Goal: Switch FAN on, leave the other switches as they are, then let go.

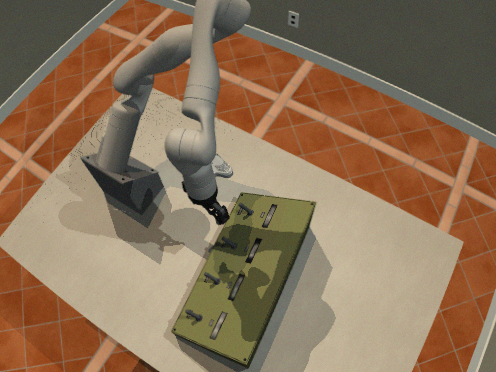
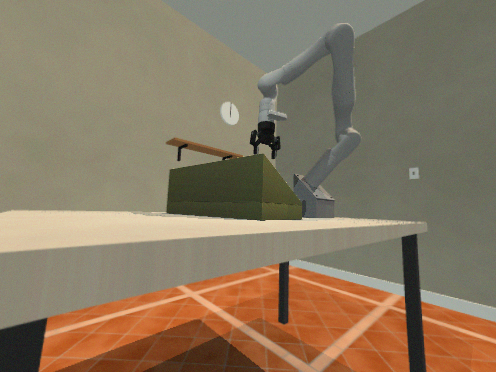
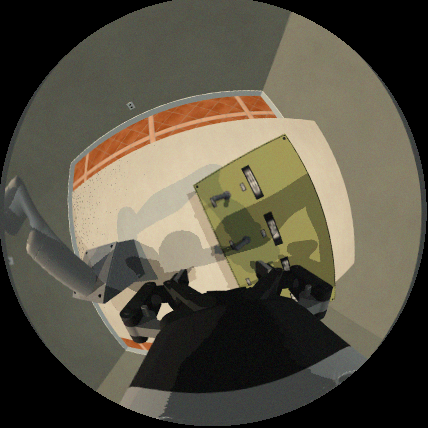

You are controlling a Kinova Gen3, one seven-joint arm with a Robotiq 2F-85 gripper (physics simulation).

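Pixels of known places: gripper, fingertip midpoint: (image 1: 208,211) (image 3: 221,273); arm's base, link origin: (image 1: 112,165) (image 2: 310,182) (image 3: 87,281).
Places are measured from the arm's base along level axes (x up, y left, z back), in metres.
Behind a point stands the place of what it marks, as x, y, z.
A green sloped switch panel (image 1: 292,217) @[-0.026, 0.068, -0.581] (image 2: 215,190) @[-0.102, -0.064, -0.629] (image 3: 272,157) @[-0.029, 0.090, -0.575] stands on the table. It bears a row of dark levers: a far-end lever (image 1: 245,210) @[-0.076, 0.056, -0.435] (image 3: 220,198) @[-0.071, 0.057, -0.429], a second lever (image 1: 229,243) @[-0.075, -0.061, -0.435] (image 3: 240,244) @[-0.068, -0.055, -0.426], a third lever (image 1: 211,278) @[-0.073, -0.180, -0.432] and a near-end lever (image 1: 193,315) @[-0.073, -0.299, -0.432]. Beside each are a small plate and a grey slotted window. The name FAN cannot be read, so I cannot tell which lever is FAN. My gripper (image 1: 223,219) (image 2: 265,151) @[0.065, -0.044, -0.373] (image 3: 221,273) @[0.065, -0.044, -0.373] is open and empty, above the panel's lever-side edge near the first two levers, apart from them.
The pale table (image 1: 390,240) @[-0.190, 0.186, -0.903] (image 2: 345,232) @[-0.200, 0.350, -0.641] (image 3: 160,165) @[-0.190, 0.272, -0.305] carries the panel and the arm's grey base (image 1: 130,187) @[-0.009, -0.039, -0.093] (image 2: 317,202) @[-0.115, 0.077, -0.097] (image 3: 120,265) @[-0.079, 0.008, -0.099]. A wooden shelf (image 2: 205,147) and a round clock (image 2: 229,113) are on the wall behind. Arm shadows fall across the panel.
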